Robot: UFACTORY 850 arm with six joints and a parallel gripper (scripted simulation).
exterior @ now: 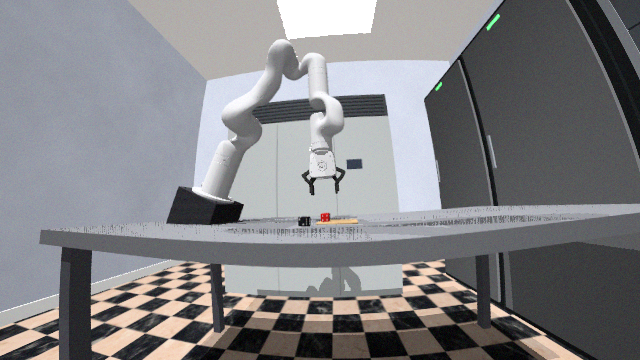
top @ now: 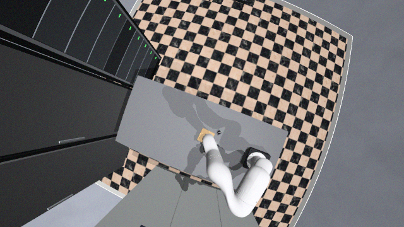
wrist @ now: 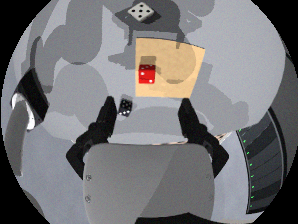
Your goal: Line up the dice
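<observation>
Right now the black die is 100 mm below my hand, 90 mm to the right of it and 70 mm behind it. The rest, counted from my hand: tan mat: 110 mm below, 50 mm ahead, 10 mm to the right; red die: 100 mm below; white die: 130 mm to the left, 100 mm below.
</observation>
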